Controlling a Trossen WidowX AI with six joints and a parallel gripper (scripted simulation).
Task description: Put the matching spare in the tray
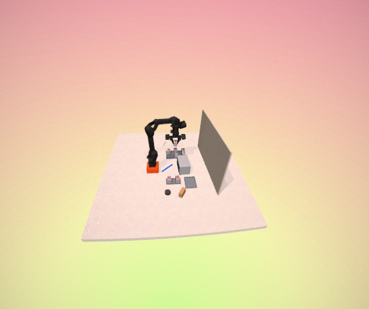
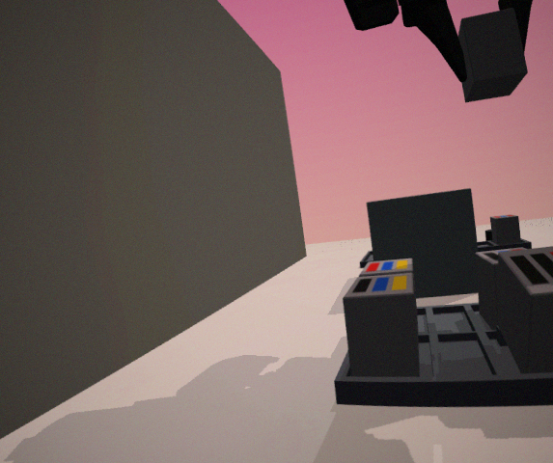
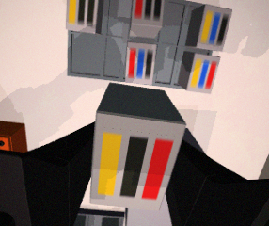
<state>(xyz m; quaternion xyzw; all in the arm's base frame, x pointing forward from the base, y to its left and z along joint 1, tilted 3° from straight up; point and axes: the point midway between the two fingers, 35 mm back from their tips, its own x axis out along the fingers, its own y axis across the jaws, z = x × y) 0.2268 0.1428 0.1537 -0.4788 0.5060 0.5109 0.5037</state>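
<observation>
The flat tray lies 340 mm to the right of my gripper tip, 170 mm below it and 110 mm ahead of it. The rest, counted from my gripper tip: tall grey wall panel (300 mm ahead, 140 mm to the right, 50 mm above); then blue pen (170 mm below, 140 mm to the right, 80 mm behind); then mounted unit (150 mm to the right, 130 mm below, 70 mm ahead).
</observation>
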